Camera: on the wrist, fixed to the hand. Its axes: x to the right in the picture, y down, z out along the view.
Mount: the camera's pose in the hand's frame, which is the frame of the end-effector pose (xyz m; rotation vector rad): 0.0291 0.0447 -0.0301 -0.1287 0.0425 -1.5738
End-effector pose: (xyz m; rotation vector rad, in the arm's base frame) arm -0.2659 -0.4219 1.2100 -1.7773 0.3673 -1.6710
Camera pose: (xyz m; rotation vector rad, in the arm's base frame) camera -0.2803 -0.4811 1.2034 1.5834 0.9172 1.8651
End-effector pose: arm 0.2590 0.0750 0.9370 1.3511 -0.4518 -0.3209
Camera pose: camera 0.2975 0.0958 0.9799 1.3293 0.7730 -1.5518
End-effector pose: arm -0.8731 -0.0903 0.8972 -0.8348 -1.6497 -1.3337
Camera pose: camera -0.8403 -0.1104 0.9449 -0.6457 1.9625 2.1251
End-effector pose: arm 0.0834 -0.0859 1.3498 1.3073 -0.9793 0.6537
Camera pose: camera 0.0653 -0.0521 1.3976 1.4838 0.2208 -0.5883
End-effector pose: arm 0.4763 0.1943 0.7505 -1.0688 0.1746 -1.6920
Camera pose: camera 0.4853 0.1403 0.7229 1.1057 0.6159 2.5370
